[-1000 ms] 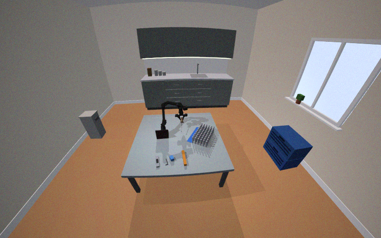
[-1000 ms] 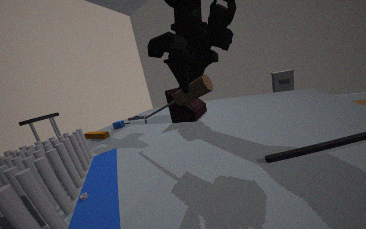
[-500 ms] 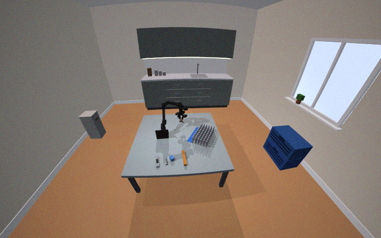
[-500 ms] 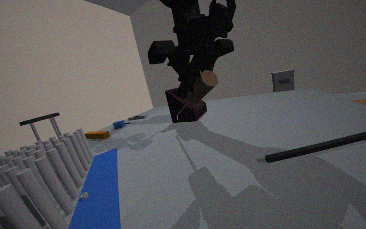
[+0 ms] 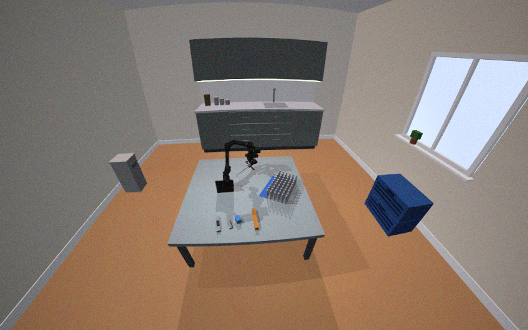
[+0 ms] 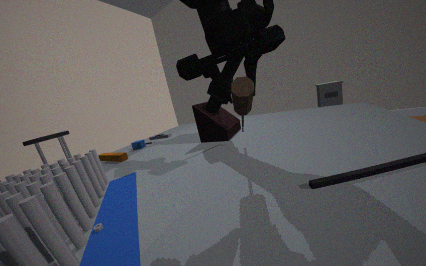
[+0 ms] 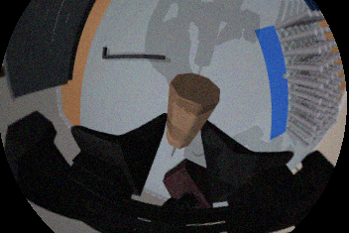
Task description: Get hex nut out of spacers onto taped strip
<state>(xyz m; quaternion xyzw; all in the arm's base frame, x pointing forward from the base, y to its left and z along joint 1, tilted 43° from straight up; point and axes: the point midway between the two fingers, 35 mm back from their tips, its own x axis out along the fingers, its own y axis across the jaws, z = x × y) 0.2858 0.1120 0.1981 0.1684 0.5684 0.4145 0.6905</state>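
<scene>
My gripper tip is now 9 cm past the hook tool, 3 cm to the left of it and 5 cm above it. The rest, counted from my gripper tip: hex nut: 22 cm ahead, 22 cm to the right, 15 cm below; then blue taped strip: 17 cm ahead, 24 cm to the right, 15 cm below; then orange block: 4 cm behind, 67 cm to the right, 14 cm below.
</scene>
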